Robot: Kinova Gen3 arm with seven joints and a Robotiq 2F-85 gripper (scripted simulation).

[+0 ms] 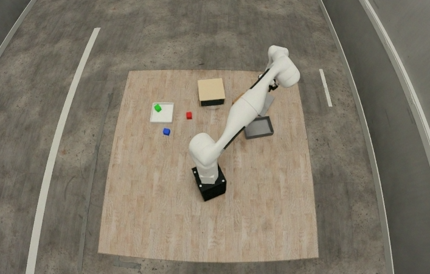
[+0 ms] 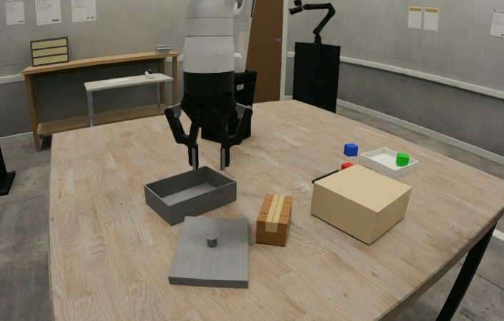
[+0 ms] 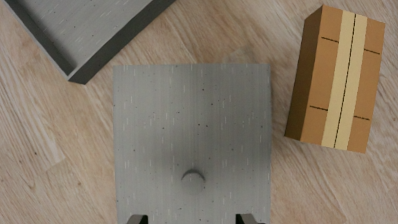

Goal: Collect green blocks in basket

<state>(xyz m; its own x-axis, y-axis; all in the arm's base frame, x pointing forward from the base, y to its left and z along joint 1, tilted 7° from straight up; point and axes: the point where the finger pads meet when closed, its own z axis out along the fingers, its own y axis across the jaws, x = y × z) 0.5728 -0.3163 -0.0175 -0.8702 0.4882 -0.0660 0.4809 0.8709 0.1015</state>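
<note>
Right now the lid is 17 cm below my hand. Also, from my hand: small cardboard box: 15 cm below, 14 cm to the left, 1 cm behind; then grey metal box: 19 cm behind, 16 cm below, 3 cm to the left; then drawer: 34 cm to the left, 15 cm below, 2 cm ahead.
</note>
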